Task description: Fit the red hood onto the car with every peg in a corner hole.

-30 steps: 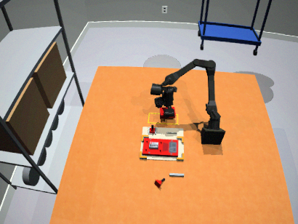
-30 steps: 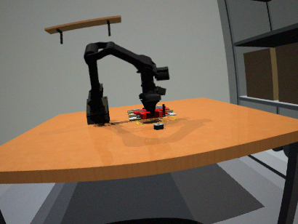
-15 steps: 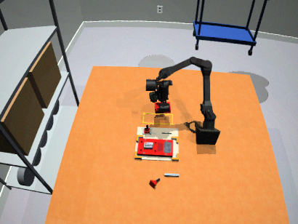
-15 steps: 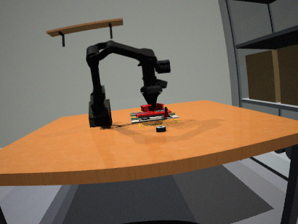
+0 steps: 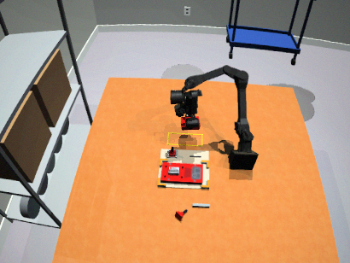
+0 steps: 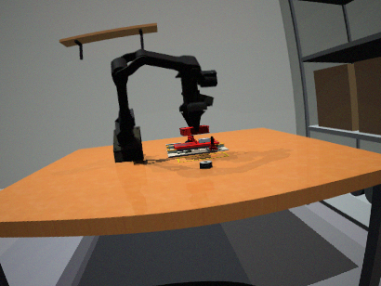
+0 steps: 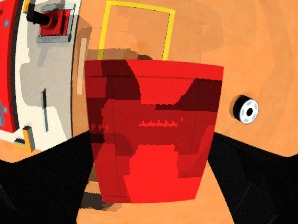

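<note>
Now: the grey engine block 260 mm to the left of my gripper tip, 80 mm below it and 40 mm ahead of it. Also, from my gripper tip: jig: 230 mm to the left, 90 mm below; small round wheel: 150 mm to the right, 100 mm below, 30 mm ahead; red hood: right at my gripper tip.
</note>
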